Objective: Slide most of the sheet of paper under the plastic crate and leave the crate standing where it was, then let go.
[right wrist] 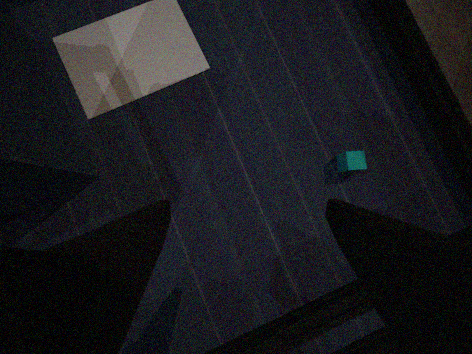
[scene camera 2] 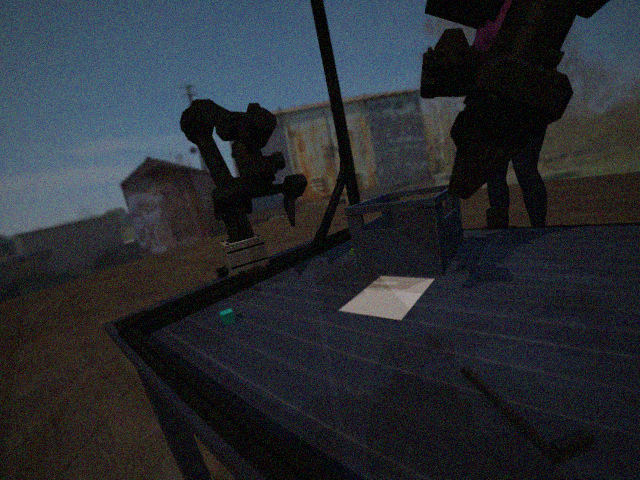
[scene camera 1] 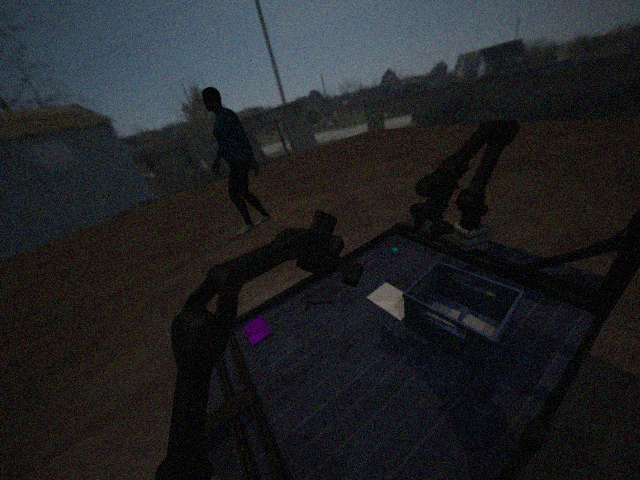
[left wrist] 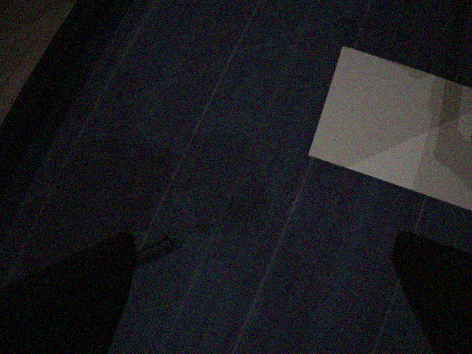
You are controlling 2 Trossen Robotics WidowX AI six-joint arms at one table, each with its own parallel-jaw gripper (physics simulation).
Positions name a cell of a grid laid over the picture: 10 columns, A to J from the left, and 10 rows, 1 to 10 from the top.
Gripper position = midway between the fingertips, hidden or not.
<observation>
My left gripper (scene camera 2: H5) is open and holds nothing. My right gripper (scene camera 2: E5) is open and holds nothing. Also in view: a blue plastic crate (scene camera 2: G6).
The blue plastic crate also shows in scene camera 1 (scene camera 1: H8). My left gripper also shows in the left wrist view (left wrist: F7). My right gripper shows as well in the right wrist view (right wrist: F6) and in scene camera 1 (scene camera 1: G5). The left wrist view does not show the blue plastic crate: it is out of frame.
</observation>
